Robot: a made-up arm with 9 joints. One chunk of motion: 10 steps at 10 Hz.
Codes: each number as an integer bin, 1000 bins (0 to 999) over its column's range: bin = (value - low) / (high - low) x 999, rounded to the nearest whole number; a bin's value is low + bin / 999 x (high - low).
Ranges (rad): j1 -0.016..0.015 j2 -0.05..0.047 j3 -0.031..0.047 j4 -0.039..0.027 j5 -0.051..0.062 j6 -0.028..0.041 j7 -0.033..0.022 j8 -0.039..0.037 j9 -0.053..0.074
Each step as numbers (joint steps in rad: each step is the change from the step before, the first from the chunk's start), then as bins.
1 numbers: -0.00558 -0.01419 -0.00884 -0.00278 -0.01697 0.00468 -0.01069 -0.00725 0.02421
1 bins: 336 369 284 548 301 473 405 417 607
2 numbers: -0.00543 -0.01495 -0.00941 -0.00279 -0.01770 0.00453 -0.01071 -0.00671 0.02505
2 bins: 341 361 277 548 294 471 405 424 614
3 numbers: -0.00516 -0.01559 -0.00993 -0.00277 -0.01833 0.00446 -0.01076 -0.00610 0.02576
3 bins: 349 354 270 548 289 470 404 432 620
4 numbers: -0.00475 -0.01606 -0.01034 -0.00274 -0.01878 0.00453 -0.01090 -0.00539 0.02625
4 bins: 363 350 265 549 285 471 401 442 623
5 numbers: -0.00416 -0.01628 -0.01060 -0.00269 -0.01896 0.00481 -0.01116 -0.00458 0.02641
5 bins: 382 347 261 550 283 475 397 452 625
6 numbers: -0.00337 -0.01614 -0.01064 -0.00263 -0.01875 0.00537 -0.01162 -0.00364 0.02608
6 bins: 407 349 261 551 285 483 388 465 622
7 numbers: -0.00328 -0.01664 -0.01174 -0.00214 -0.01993 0.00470 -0.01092 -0.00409 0.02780
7 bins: 410 344 247 558 275 473 401 459 636
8 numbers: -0.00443 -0.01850 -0.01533 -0.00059 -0.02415 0.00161 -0.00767 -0.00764 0.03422
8 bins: 373 324 201 581 237 429 460 412 686
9 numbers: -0.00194 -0.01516 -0.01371 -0.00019 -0.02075 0.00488 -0.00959 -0.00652 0.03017
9 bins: 453 359 221 587 267 476 425 427 654
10 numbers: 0.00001 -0.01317 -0.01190 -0.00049 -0.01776 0.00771 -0.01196 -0.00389 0.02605
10 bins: 516 379 245 583 294 517 382 462 622
